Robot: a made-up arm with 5 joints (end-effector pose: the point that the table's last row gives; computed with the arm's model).
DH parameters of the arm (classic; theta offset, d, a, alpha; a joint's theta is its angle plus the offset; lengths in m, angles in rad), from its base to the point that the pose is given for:
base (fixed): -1.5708 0.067 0 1.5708
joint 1: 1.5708 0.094 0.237 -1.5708
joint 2: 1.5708 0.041 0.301 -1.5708
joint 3: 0 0.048 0.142 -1.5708
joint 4: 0 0.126 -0.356 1.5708
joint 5: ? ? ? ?
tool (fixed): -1.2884 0.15 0 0
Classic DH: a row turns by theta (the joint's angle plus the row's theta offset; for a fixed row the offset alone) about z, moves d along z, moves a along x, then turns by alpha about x.
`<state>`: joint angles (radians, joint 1 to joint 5).
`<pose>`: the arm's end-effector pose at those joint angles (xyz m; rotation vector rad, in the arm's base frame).
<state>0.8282 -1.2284 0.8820 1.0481 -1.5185</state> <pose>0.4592 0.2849 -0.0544 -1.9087 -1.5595 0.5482</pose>
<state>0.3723 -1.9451 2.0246 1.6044 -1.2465</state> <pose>0.4147 0.2975 0.8290 -0.6630 -1.6343 -1.6374</pose>
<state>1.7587 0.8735 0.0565 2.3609 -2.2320</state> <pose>-0.0612 -0.7184 0.4462 1.7322 -0.9047 -1.6990</pose>
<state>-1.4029 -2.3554 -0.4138 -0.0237 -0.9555</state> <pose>-0.0771 -0.0563 0.0746 -0.5701 -1.6189 -0.6269</pose>
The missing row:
joint 5: -1.2884 0 0.3374 3.1416
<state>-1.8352 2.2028 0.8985 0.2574 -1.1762</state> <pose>-0.1781 -0.3426 0.4729 1.2077 1.0544 2.0983</pose>
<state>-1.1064 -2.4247 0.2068 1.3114 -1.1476</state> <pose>0.1783 -0.6397 0.5717 -1.5075 -1.7444 -1.8921</pose>
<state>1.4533 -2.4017 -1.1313 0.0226 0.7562</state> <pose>-0.3769 0.3716 -0.0167 -1.0338 -1.8294 1.9185</pose>
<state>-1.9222 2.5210 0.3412 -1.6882 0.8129</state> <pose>-0.5805 0.1034 0.0711 -2.0255 1.1888 2.0019</pose>
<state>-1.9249 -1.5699 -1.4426 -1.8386 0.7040</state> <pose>-0.0780 -0.6077 0.2182 0.3653 0.4185 -0.6207</pose>
